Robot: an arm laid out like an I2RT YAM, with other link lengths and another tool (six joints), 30 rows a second.
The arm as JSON. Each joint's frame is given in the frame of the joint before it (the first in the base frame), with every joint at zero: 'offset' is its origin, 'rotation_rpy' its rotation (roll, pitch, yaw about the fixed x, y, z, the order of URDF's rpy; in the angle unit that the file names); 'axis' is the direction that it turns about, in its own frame. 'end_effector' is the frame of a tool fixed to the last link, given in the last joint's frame.
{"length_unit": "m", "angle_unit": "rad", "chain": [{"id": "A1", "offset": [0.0, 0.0, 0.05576], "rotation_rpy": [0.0, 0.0, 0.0], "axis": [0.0, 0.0, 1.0]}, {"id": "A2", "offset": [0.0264, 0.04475, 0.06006], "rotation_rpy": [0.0, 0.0, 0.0], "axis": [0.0, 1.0, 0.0]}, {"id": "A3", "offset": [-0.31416, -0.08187, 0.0], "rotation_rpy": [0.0, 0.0, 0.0], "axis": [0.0, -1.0, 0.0]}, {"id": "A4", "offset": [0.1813, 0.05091, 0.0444], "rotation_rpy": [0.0, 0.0, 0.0], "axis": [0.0, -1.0, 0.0]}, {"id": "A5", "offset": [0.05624, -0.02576, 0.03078], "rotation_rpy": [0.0, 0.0, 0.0], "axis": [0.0, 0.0, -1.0]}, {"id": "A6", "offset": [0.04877, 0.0, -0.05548], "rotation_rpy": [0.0, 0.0, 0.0], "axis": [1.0, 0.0, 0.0]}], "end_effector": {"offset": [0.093, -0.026, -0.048], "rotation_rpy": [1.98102, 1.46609, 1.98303]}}
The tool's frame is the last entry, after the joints.
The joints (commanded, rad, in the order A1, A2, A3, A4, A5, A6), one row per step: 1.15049, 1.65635, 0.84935, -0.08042, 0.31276, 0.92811; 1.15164, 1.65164, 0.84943, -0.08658, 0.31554, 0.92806; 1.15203, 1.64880, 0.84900, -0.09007, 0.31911, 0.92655; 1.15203, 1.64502, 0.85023, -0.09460, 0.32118, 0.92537; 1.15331, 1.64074, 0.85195, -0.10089, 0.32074, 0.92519; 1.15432, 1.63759, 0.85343, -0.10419, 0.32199, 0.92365; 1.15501, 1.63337, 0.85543, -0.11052, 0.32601, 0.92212; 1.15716, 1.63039, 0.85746, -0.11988, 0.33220, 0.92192; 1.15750, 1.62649, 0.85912, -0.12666, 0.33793, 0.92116; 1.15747, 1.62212, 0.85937, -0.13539, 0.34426, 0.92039; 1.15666, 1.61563, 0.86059, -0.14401, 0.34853, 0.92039; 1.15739, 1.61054, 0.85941, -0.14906, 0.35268, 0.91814; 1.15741, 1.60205, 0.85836, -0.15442, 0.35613, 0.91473; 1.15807, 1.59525, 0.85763, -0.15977, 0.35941, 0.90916; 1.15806, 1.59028, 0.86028, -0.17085, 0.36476, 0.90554; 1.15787, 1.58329, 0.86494, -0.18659, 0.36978, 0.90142
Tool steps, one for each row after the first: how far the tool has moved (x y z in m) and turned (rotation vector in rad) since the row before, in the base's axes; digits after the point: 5 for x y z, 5 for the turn. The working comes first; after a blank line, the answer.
Tool pose at each row, in the base's axes (x y z in m, rotation vector in rad; the steps are taken from these numbers as rounded here): 0.14444, 0.24020, 0.12804, -0.03081, 2.53494, 0.60718; 0.14399, 0.23901, 0.12887, -0.03129, 2.53416, 0.60400; 0.14404, 0.23795, 0.12931, -0.03219, 2.53233, 0.59958; 0.14409, 0.23721, 0.13026, -0.03257, 2.53044, 0.59801; 0.14341, 0.23667, 0.13128, -0.03469, 2.53107, 0.59845; 0.14326, 0.23641, 0.13220, -0.03701, 2.52924, 0.59866; 0.14334, 0.23548, 0.13334, -0.03788, 2.52648, 0.59507; 0.14307, 0.23412, 0.13403, -0.03884, 2.52548, 0.58640; 0.14334, 0.23286, 0.13503, -0.03776, 2.52237, 0.58052; 0.14344, 0.23075, 0.13571, -0.03661, 2.52071, 0.57090; 0.14354, 0.22895, 0.13709, -0.03378, 2.51833, 0.56636; 0.14337, 0.22731, 0.13781, -0.03580, 2.51604, 0.56126; 0.14326, 0.22547, 0.13933, -0.03794, 2.51187, 0.55937; 0.14310, 0.22375, 0.14050, -0.04393, 2.50848, 0.55539; 0.14323, 0.22175, 0.14169, -0.04669, 2.50662, 0.54592; 0.14321, 0.21933, 0.14352, -0.05017, 2.50528, 0.53572

-0.00045, -0.00119, 0.00083, -0.00216, -0.00143, -0.00056; 0.00005, -0.00106, 0.00044, -0.00292, -0.00273, -0.00075; 0.00005, -0.00074, 0.00095, -0.00083, -0.00216, -0.00044; -0.00068, -0.00054, 0.00102, -0.00023, 0.00036, 0.00169; -0.00015, -0.00026, 0.00092, 0.00001, -0.00207, 0.00136; 0.00008, -0.00093, 0.00114, -0.00218, -0.00346, -0.00073; -0.00027, -0.00136, 0.00069, -0.00603, -0.00273, -0.00159; 0.00027, -0.00126, 0.00100, -0.00332, -0.00391, -0.00269; 0.00010, -0.00211, 0.00068, -0.00617, -0.00318, -0.00341; 0.00010, -0.00180, 0.00138, -0.00218, -0.00269, -0.00347; -0.00017, -0.00164, 0.00072, -0.00358, -0.00341, -0.00020; -0.00011, -0.00184, 0.00152, -0.00107, -0.00466, 0.00038; -0.00016, -0.00172, 0.00117, -0.00346, -0.00483, 0.00269; 0.00013, -0.00200, 0.00119, -0.00687, -0.00386, -0.00069; -0.00002, -0.00242, 0.00183, -0.00763, -0.00356, -0.00028
